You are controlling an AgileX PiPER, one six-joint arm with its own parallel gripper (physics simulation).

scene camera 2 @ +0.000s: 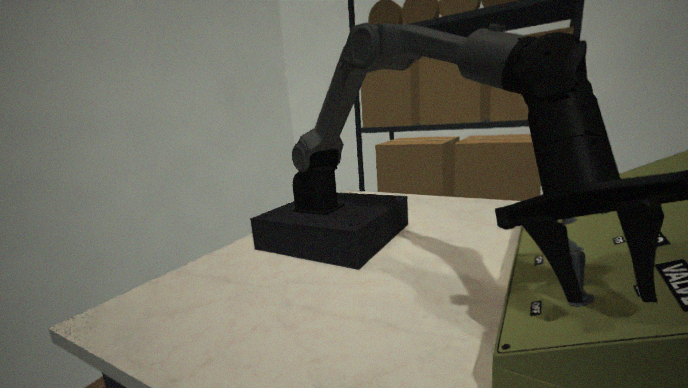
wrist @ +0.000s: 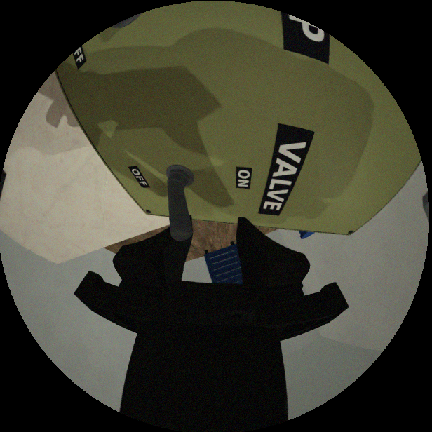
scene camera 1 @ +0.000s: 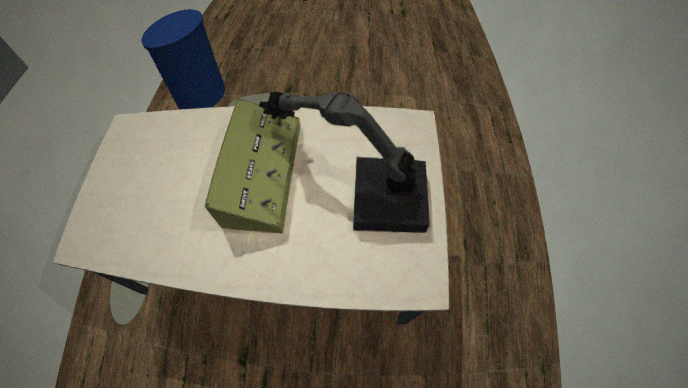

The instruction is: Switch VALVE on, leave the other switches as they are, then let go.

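The green switch panel (scene camera 1: 227, 170) (scene camera 2: 590, 360) (wrist: 330, 95) lies on the table. The VALVE lever (scene camera 2: 578, 265) (wrist: 178, 207) rises between its OFF label (scene camera 2: 535, 308) (wrist: 139, 177) and ON label (wrist: 243, 178); its exact tilt is hard to tell. My gripper (scene camera 2: 614, 301) (wrist: 214, 225) is open above the VALVE end. In the wrist view the lever overlaps the left finger and is not in the gap between the fingers; contact is unclear. The PUMP lever (scene camera 1: 277, 147), BRAKE lever (scene camera 1: 272, 173) and DRIVE lever (scene camera 1: 266, 203) stand in a row farther along the panel.
The arm's black base block (scene camera 1: 390, 200) (scene camera 2: 310, 235) stands on the pale table (scene camera 1: 330, 270) (scene camera 2: 250, 310). A blue cylinder (scene camera 1: 187, 65) stands beyond the table edge near the VALVE end. A shelf rack (scene camera 2: 358, 145) with brown boxes (scene camera 2: 415, 167) stands behind the arm.
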